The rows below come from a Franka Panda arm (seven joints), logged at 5 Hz.
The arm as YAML. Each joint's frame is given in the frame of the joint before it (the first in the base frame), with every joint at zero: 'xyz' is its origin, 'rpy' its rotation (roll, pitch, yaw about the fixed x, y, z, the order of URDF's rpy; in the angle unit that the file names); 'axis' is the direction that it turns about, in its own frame. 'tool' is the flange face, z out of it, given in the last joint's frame.
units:
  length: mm
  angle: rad
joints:
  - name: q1
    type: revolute
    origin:
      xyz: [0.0, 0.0, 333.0]
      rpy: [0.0, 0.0, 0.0]
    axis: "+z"
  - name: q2
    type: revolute
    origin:
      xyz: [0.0, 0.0, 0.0]
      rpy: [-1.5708, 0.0, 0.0]
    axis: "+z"
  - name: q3
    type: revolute
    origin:
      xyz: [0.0, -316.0, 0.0]
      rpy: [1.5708, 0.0, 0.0]
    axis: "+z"
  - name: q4
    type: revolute
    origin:
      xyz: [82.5, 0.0, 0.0]
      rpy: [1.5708, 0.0, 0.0]
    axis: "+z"
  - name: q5
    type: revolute
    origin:
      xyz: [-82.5, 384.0, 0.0]
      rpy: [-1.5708, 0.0, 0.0]
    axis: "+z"
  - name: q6
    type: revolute
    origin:
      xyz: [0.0, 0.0, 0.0]
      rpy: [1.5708, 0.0, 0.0]
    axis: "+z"
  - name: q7
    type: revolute
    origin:
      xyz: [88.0, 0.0, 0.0]
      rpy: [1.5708, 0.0, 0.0]
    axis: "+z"
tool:
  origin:
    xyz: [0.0, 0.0, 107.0]
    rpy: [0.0, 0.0, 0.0]
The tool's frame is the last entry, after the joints.
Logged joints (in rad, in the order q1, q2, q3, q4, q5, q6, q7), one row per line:
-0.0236, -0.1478, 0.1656, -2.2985, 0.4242, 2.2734, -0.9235
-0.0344, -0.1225, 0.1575, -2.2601, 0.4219, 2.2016, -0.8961
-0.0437, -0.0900, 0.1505, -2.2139, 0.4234, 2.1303, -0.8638
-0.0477, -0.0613, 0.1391, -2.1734, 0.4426, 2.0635, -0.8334
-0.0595, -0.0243, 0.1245, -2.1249, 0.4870, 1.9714, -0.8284
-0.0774, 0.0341, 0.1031, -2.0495, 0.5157, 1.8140, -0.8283
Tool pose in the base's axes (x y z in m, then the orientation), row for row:
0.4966, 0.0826, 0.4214, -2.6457, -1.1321, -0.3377
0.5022, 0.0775, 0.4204, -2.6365, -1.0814, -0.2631
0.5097, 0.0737, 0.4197, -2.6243, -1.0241, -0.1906
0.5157, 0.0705, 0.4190, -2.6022, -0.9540, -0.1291
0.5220, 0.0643, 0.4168, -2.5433, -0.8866, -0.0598
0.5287, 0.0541, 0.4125, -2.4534, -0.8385, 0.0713
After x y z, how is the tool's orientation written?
As a rotation vector, in radians.
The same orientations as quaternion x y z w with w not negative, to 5 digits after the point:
-0.90631, -0.38781, -0.11568, 0.12175
-0.91228, -0.37418, -0.09104, 0.13945
-0.91772, -0.35813, -0.06665, 0.15838
-0.92213, -0.33806, -0.04575, 0.18248
-0.92050, -0.32089, -0.02164, 0.22190
-0.91063, -0.31123, 0.02646, 0.27053

